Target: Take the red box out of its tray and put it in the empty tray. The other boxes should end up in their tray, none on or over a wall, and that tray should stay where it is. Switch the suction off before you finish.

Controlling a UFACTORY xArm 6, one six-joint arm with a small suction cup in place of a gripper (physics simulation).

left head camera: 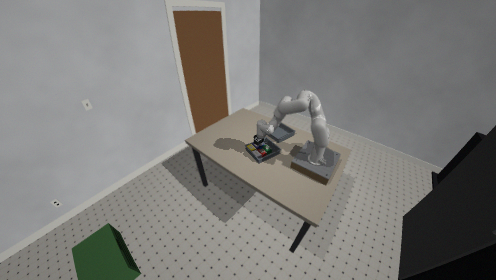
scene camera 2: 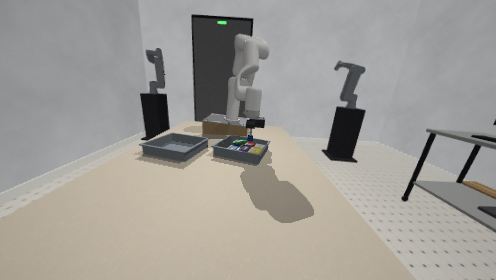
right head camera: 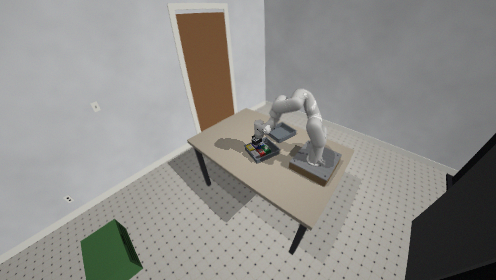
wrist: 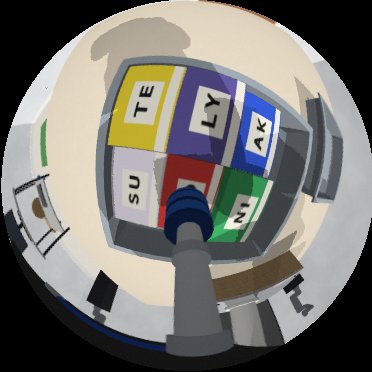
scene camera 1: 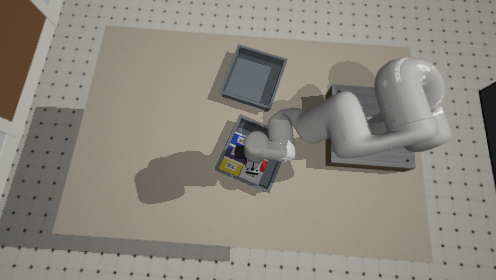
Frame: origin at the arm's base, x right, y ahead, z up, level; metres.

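Where they show: end effector, tool point: (left head camera: pixel 260 148) (scene camera 2: pixel 250 140) (right head camera: pixel 259 148) (wrist: pixel 186 205); arm's base, origin of the base link: (left head camera: pixel 315 159) (scene camera 2: pixel 231 119) (right head camera: pixel 314 160) (wrist: pixel 241 303).
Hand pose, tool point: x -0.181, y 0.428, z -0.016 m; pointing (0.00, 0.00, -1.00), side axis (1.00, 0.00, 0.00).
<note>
Each offset is from my tool point to the centre of the thing. "spot": to the spot under its first point. Level surfaces: height alone.
The red box {dx +0.002, dy -0.010, dz -0.047 m} (wrist: pixel 182 167) (scene camera 2: pixel 251 144) (scene camera 1: pixel 263 165) lies flat in the filled tray {dx +0.035, dy +0.006, dz -0.042 m} (wrist: pixel 290 162) (scene camera 2: pixel 232 155), between the lilac SU box {dx -0.052, dy +0.003, dz -0.046 m} (wrist: pixel 122 162) and green NI box {dx +0.056, dy -0.022, dz -0.040 m} (wrist: pixel 235 180). The yellow TE box {dx -0.033, dy +0.084, dz -0.041 m} (wrist: pixel 125 132), purple LY box {dx +0.021, dy +0.071, dz -0.040 m} (wrist: pixel 182 135) and blue AK box {spot: dx +0.094, dy +0.092, dz -0.026 m} (wrist: pixel 270 107) form the other row. My suction cup (wrist: pixel 189 207) (scene camera 2: pixel 250 138) points down close above the red box, covers part of its label in the wrist view, and seems to hold nothing. The empty tray {dx +0.365, dy +0.061, dz -0.042 m} (scene camera 1: pixel 249 77) (scene camera 2: pixel 167 152) stands beside the filled tray.
The arm's base block (scene camera 1: pixel 370 159) (scene camera 2: pixel 225 129) stands on the table {dz -0.067 m} (scene camera 1: pixel 125 100) behind the trays. Both trays have raised walls, with a narrow gap between them. Inside the filled tray, a bare strip runs along the side nearest the empty tray.
</note>
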